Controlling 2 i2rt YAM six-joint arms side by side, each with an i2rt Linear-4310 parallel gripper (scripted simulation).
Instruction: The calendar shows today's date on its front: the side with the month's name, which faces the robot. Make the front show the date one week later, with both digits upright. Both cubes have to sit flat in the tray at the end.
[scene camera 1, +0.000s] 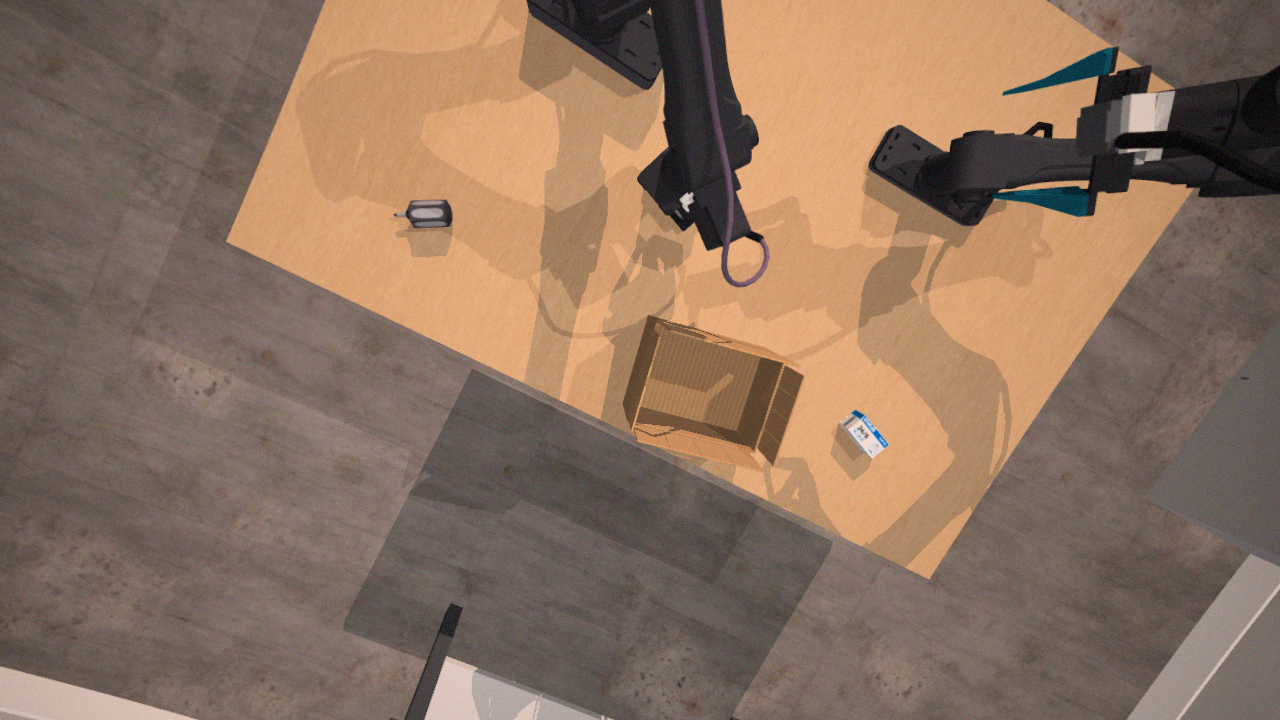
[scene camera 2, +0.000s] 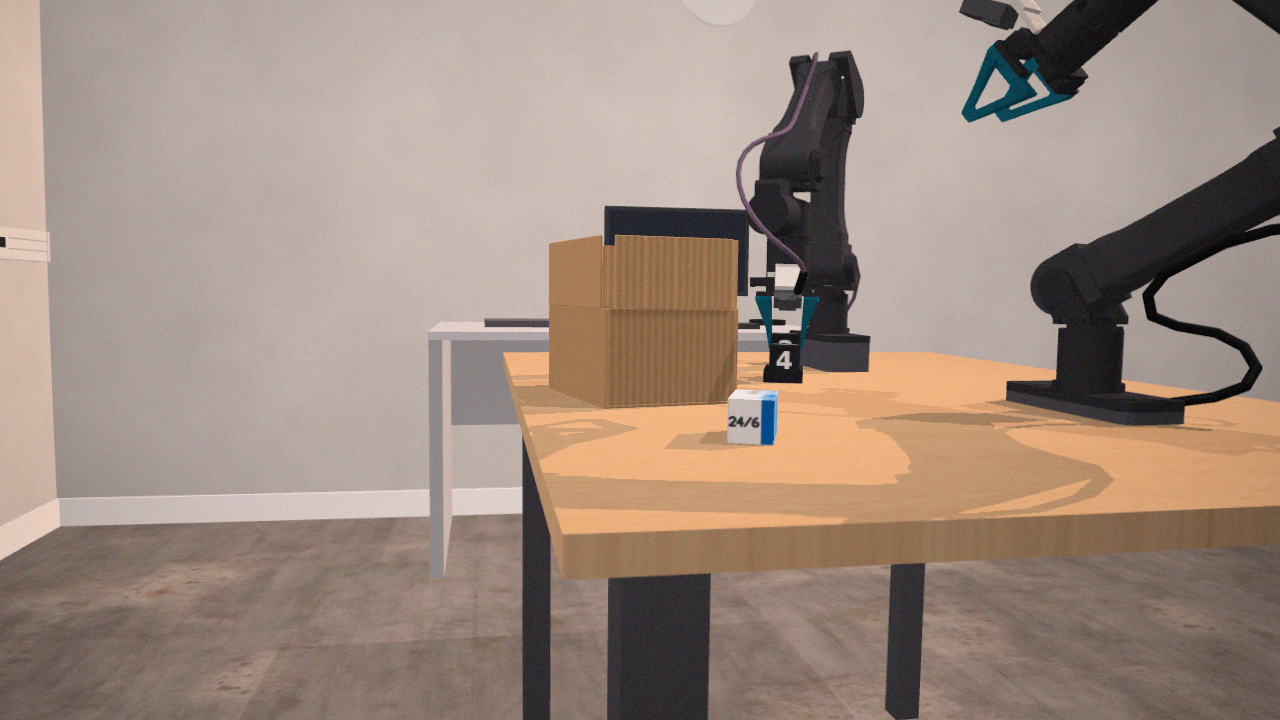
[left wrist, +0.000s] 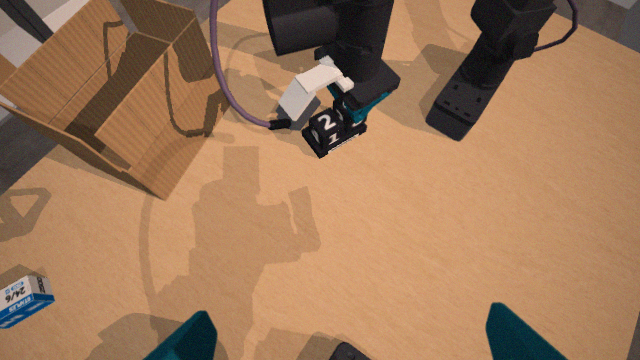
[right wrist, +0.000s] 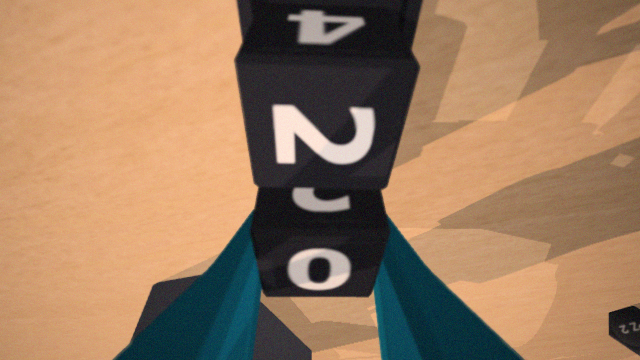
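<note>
Staples box (scene camera 1: 859, 428), (scene camera 2: 752, 416); the staples box is out of frame in the right wrist view. Cardboard box (scene camera 2: 656, 327), (scene camera 1: 681, 382), (left wrist: 168, 114); the cardboard box is out of frame in the right wrist view. A black cube (right wrist: 308, 242) is visible, as is another black cube (right wrist: 324, 98). Screwdriver (scene camera 1: 421, 213). My left gripper (scene camera 1: 997, 146), (scene camera 2: 982, 117), (left wrist: 343, 319). My right gripper (scene camera 1: 669, 179).
</note>
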